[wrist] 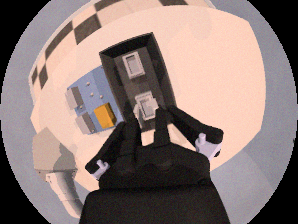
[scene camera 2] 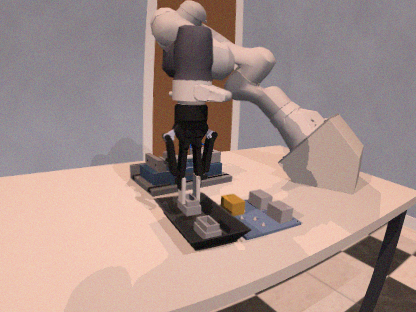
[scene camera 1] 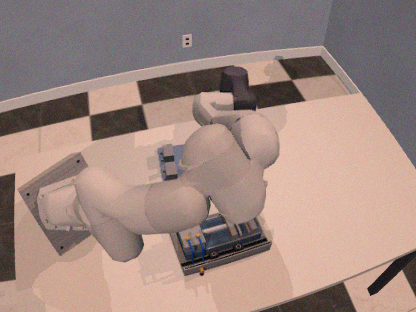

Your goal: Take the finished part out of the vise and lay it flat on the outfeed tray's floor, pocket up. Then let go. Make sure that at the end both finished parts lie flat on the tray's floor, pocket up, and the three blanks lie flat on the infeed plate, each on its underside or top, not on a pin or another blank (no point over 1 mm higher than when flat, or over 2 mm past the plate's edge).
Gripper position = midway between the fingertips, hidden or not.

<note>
In view: the gripper point(scene camera 2: 189, 201) and a blue vise point(scene camera 1: 219, 237).
The gripper shows as well in the wrist view point(wrist: 147, 106). The blue vise is seen too in scene camera 2 point(scene camera 2: 149, 174).
</note>
